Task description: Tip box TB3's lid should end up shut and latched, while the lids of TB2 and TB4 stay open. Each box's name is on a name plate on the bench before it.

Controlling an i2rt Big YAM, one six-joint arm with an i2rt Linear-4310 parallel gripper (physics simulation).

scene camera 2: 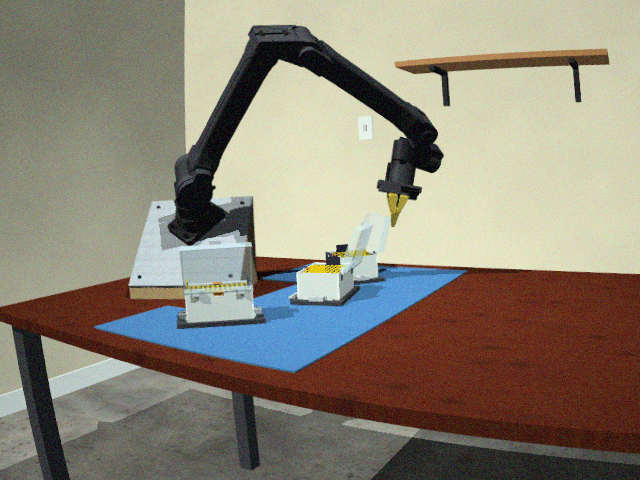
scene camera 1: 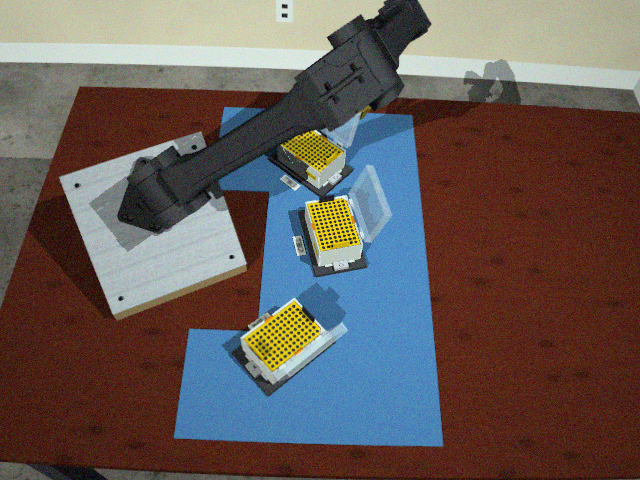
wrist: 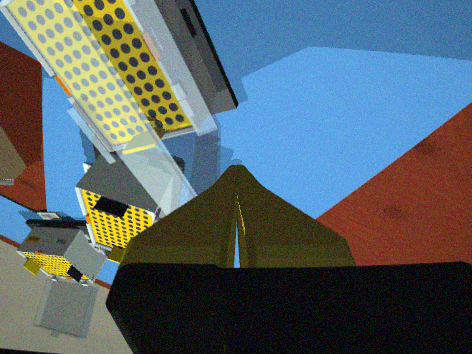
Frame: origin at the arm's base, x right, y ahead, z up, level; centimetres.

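Where they show: gripper, fingertip midpoint: (scene camera 2: 392, 226) (scene camera 1: 359, 118) (wrist: 236, 176); arm's base, link origin: (scene camera 2: 197, 222) (scene camera 1: 150, 195).
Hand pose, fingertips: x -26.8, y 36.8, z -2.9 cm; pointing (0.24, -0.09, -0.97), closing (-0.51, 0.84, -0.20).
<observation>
Each offset is from my fingertips to the top centre of the thing. "spot": to the spot under its first point. Level surfaces: height alone.
TB3 (scene camera 1: 311, 149) (scene camera 2: 368, 268) (wrist: 145, 65), the far box, has its clear lid {dx -1.3, dy -5.7, dz +3.5 cm} (scene camera 1: 349, 130) (scene camera 2: 381, 229) (wrist: 159, 167) raised; in the wrist view the lid overlaps part of the yellow rack. TB2 {dx +22.9, dy -3.6, dz -4.7 cm} (scene camera 1: 333, 227) (scene camera 2: 319, 285) (wrist: 120, 222) stands in the middle with its lid (scene camera 1: 371, 204) (scene camera 2: 360, 239) open. TB4 {dx +46.3, dy -11.4, dz -5.5 cm} (scene camera 1: 281, 335) (scene camera 2: 219, 308) (wrist: 55, 255) is nearest scene camera 2, its lid {spot: dx +52.6, dy -4.7, dz -0.6 cm} (scene camera 2: 217, 263) (wrist: 67, 305) open and upright. My gripper (scene camera 2: 393, 225) (wrist: 236, 176) is shut and empty, fingertips down, close beside the outer side of TB3's lid. Contact cannot be told. The arm partly hides TB3 in scene camera 1.
Name plates lie by TB3 {spot: dx +8.9, dy -13.4, dz -11.9 cm} (scene camera 1: 290, 181), TB2 {spot: dx +25.0, dy -10.1, dz -11.9 cm} (scene camera 1: 298, 245) and TB4 {spot: dx +42.2, dy -15.8, dz -11.9 cm} (scene camera 1: 258, 320); their text is too small to read. The boxes stand on a blue mat {dz -12.1 cm} (scene camera 1: 372, 387) (scene camera 2: 289, 348). The arm's base is on a pale board (scene camera 1: 175, 279) (scene camera 2: 149, 258). A wall shelf (scene camera 2: 501, 59) is behind.
</observation>
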